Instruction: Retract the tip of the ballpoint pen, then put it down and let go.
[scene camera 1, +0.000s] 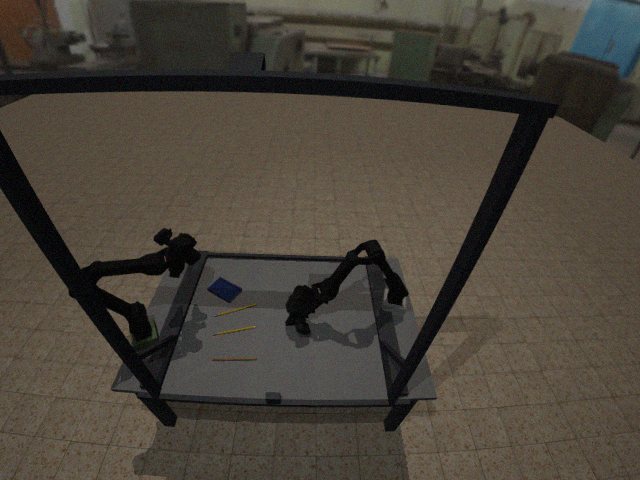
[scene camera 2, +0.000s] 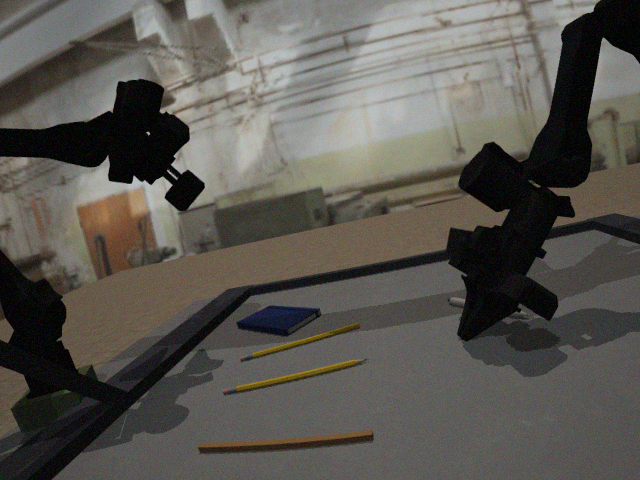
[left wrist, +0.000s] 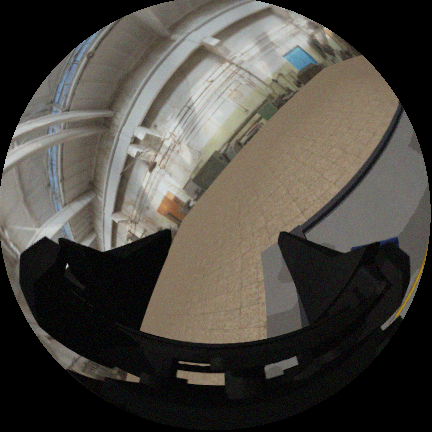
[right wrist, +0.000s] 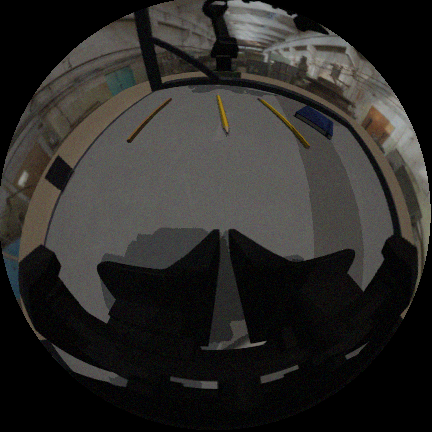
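Pixels of known places: left gripper, fingertip midpoint: (scene camera 2: 169, 171) (left wrist: 226, 236); right gripper, fingertip midpoint: (scene camera 1: 286, 324) (scene camera 2: 461, 338) (right wrist: 223, 234); left arm's base, link origin: (scene camera 1: 142, 332) (right wrist: 223, 70); right arm's base, link origin: (scene camera 1: 395, 298).
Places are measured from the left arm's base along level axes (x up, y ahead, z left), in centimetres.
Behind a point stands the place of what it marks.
In the right wrist view a pale bit of the pen (right wrist: 238, 339) {x -3.5, y 63.5, z -22.9 cm} shows deep between the fingers. The right gripper is shut on the pen, with its fingertips down at the table top right of the middle. My left gripper (scene camera 1: 163, 235) (scene camera 2: 183, 190) (left wrist: 226, 236) {x 28.2, y 25.9, z 17.8 cm} is open and empty, high above the table's far left corner.
A blue notebook (scene camera 1: 224, 289) {x -2.8, y 37.8, z 9.2 cm} (scene camera 2: 279, 318) {x -2.8, y 38.1, z 7.8 cm} (right wrist: 316, 120) {x -2.8, y 40.2, z 6.2 cm} lies at the back left. Two yellow pencils (scene camera 2: 301, 341) {x -3.4, y 38.5, z -4.3 cm} (scene camera 2: 294, 376) {x -3.4, y 34.5, z -14.2 cm} and an orange-brown stick (scene camera 2: 285, 441) {x -3.3, y 30.0, z -26.5 cm} lie in a row on the left half. Dark frame posts (scene camera 1: 485, 224) {x 78.3, y 71.5, z -70.4 cm} stand around the table.
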